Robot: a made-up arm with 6 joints.
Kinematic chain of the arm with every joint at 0, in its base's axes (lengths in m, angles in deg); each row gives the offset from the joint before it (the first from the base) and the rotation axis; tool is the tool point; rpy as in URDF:
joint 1: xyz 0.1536 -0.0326 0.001 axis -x
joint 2: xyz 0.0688 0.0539 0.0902 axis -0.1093 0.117 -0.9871
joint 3: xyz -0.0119 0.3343 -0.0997 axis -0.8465 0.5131 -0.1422
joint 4: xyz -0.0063 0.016 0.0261 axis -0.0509 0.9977 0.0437
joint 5: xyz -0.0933 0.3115 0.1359 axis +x
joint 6: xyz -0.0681 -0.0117 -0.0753 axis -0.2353 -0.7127 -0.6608
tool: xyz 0.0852 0.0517 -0.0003 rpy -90 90 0
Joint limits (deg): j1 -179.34..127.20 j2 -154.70..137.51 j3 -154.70..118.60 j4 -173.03..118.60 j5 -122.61..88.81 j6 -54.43..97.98
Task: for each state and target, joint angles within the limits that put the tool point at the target. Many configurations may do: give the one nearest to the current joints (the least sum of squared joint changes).
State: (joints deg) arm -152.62 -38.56 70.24 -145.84 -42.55 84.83
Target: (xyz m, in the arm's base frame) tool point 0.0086 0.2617 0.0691
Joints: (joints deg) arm -120.65 -82.62 118.60 -163.25 -35.34 97.98
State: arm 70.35 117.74 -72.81 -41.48 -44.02 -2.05
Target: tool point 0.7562 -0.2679 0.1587
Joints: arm 46.70 135.28 -36.79 -49.35 -27.61 -18.68
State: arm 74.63 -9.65 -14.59 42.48 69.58 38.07
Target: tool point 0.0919 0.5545 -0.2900
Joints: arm 54.18 -0.33 -42.47 44.33 68.06 49.00
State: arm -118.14 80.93 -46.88 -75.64 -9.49 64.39
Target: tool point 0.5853 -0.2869 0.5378
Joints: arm -118.00 52.95 -31.68 -85.76 -17.98 81.45
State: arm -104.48 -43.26 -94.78 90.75 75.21 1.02
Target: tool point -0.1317 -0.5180 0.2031
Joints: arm -105.20 -29.74 -76.87 96.69 77.76 -2.34
